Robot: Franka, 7 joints.
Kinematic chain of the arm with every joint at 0, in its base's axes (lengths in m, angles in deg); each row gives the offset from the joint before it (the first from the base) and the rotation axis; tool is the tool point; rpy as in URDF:
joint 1: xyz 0 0 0.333 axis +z
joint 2: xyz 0 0 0 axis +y
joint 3: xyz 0 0 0.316 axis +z
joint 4: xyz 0.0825 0 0 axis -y
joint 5: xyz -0.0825 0 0.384 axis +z
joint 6: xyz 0 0 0 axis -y
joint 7: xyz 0.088 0 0 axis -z
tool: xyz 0 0 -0.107 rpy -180 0 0
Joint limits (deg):
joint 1: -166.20..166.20
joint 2: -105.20..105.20
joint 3: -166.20..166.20
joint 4: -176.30..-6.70
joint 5: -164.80..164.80
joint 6: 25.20..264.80
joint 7: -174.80..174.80
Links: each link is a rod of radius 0.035 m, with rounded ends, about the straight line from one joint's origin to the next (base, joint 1, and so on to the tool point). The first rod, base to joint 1, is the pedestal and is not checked.
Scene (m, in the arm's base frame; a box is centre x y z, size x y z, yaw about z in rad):
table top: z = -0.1
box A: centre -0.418 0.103 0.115 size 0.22 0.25 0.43 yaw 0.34
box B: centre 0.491 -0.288 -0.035 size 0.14 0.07 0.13 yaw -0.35
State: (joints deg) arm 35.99 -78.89 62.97 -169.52 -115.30 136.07 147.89
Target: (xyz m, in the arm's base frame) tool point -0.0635 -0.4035 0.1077
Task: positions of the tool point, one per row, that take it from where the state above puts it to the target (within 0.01 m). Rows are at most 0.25 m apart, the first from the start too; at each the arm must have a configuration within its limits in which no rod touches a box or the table.
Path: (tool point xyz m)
1: -0.0635 0.3730 0.4485
2: -0.1684 0.4212 0.4679
3: -0.2799 0.4456 0.4873
4: -0.3915 0.4441 0.5122
5: -0.4956 0.4163 0.5470
6: -0.5840 0.3643 0.5948
7: -0.6468 0.2208 0.4864
8: -0.6577 0.0373 0.3784
9: -0.5943 -0.1550 0.2810
10: -0.4554 -0.3147 0.2013
11: -0.2645 -0.4041 0.1433
12: -0.0635 -0.4035 0.1077

